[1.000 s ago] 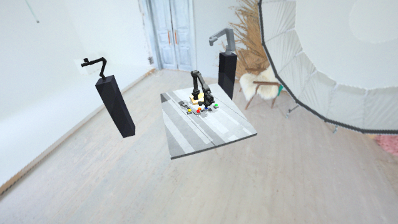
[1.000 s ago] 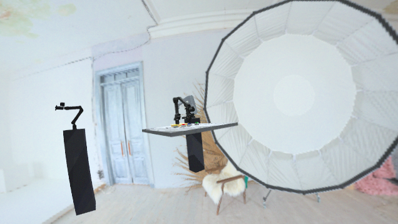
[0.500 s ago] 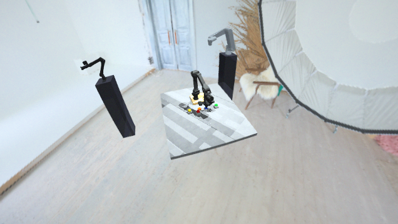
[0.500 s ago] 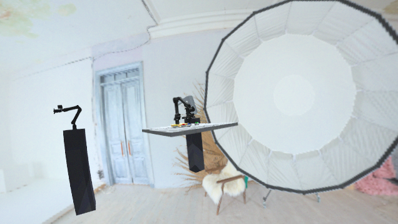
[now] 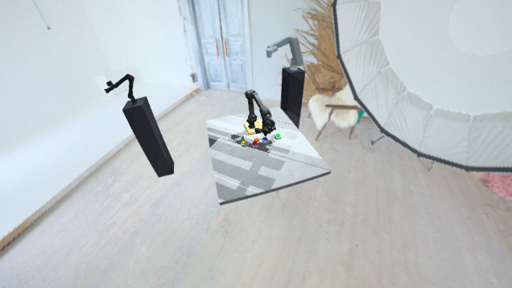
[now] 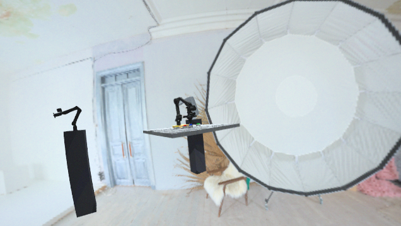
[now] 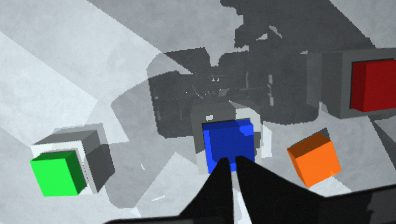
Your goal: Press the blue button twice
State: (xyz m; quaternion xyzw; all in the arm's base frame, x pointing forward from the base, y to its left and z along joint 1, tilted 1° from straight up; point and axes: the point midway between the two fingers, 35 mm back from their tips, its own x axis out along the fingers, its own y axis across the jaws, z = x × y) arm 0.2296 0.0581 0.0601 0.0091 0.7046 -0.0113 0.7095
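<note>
The blue button lies 30 mm below my gripper tip. Round my gripper tip: red button (110 mm to the right, 30 mm below, 30 mm ahead); then green button (130 mm to the left, 30 mm below, 10 mm behind); then orange block (70 mm to the right, 50 mm below, 40 mm behind).
</note>
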